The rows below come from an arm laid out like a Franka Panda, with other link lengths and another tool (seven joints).
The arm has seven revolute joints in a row. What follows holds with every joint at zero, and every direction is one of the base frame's.
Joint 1 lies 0.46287 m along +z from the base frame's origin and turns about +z.
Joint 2 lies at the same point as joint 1 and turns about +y.
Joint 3 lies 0.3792 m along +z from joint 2 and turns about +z.
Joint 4 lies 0.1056 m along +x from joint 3 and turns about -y.
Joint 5 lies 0.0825 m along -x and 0.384 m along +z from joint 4 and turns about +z.
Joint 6 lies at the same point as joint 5 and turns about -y.
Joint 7 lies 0.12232 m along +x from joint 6 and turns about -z.
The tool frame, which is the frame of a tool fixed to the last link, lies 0.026 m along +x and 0.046 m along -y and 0.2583 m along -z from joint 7; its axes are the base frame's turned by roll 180, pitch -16.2 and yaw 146.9 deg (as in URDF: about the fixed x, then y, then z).
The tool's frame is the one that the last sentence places.
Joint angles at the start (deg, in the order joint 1, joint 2, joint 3, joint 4, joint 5, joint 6, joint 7): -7.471, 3.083, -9.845, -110.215, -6.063, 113.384, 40.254
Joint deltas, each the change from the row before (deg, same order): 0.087, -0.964, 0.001, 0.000, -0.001, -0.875, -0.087; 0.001, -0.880, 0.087, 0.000, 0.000, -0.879, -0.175; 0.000, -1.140, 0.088, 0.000, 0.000, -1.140, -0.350; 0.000, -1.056, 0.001, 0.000, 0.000, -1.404, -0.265; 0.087, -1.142, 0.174, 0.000, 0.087, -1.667, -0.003; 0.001, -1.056, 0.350, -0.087, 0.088, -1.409, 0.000; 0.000, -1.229, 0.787, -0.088, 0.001, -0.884, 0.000; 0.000, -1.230, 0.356, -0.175, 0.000, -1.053, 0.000; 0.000, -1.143, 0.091, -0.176, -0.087, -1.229, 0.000; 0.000, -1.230, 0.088, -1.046, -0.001, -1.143, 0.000; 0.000, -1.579, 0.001, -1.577, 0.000, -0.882, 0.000
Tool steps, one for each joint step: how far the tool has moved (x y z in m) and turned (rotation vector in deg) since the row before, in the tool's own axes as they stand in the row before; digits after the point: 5 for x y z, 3 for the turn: 0.00338, -0.00443, -0.00782, -0.092, 0.095, -0.104; 0.00319, -0.00438, -0.00687, 0.018, 0.114, -0.175; 0.00388, -0.00586, -0.00884, 0.054, 0.146, -0.321; 0.00318, -0.00750, -0.00739, 0.337, 0.242, -0.072; 0.00644, -0.00792, -0.00687, 0.442, 0.373, -0.006; 0.00692, -0.00685, -0.00550, 0.391, 0.321, -0.135; 0.01065, -0.00331, -0.00767, -0.127, -0.011, -0.749; 0.00683, -0.00646, -0.00705, 0.020, 0.098, -0.272; 0.00408, -0.00843, -0.00622, 0.240, 0.115, 0.035; 0.00427, -0.01177, 0.00103, 0.860, 0.429, 0.151; 0.00394, -0.01401, 0.00243, 0.763, 0.468, 0.176
